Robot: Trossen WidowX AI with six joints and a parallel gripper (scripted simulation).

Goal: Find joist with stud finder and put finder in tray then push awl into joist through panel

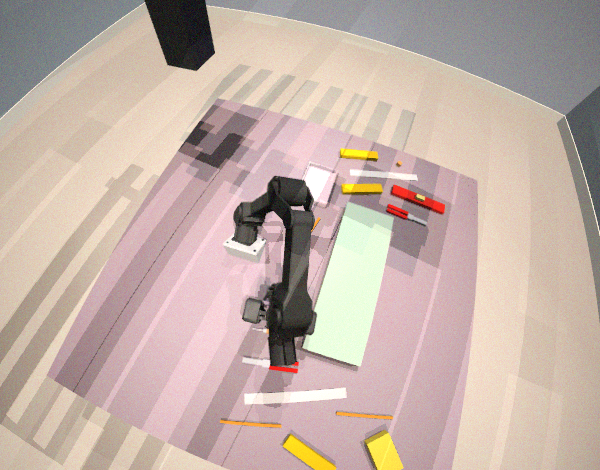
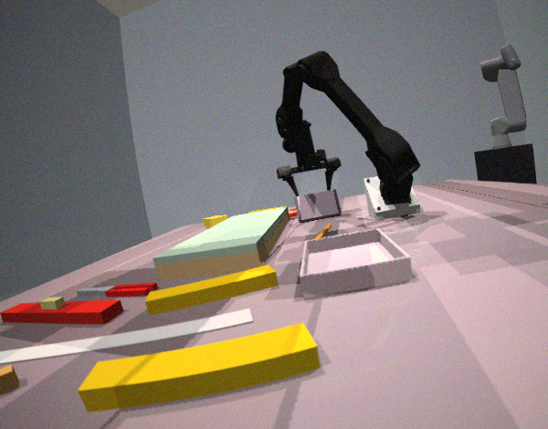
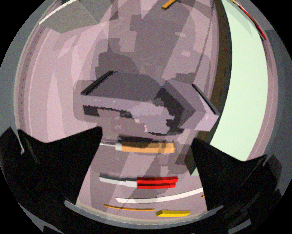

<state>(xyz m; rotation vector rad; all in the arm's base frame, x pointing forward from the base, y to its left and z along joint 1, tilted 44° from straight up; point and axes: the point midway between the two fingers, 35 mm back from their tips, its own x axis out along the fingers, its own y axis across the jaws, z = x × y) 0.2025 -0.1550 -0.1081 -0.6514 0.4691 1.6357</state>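
Now: the stud finder 1 cm ahead of my gripper tip, 1 cm to the left of it and 4 cm below it. Also, from my gripper tip: red level: 35 cm ahead, 61 cm to the left, 5 cm below; tray: 5 cm behind, 51 cm to the left, 5 cm below; awl: 2 cm behind, 5 cm to the right, 5 cm below.
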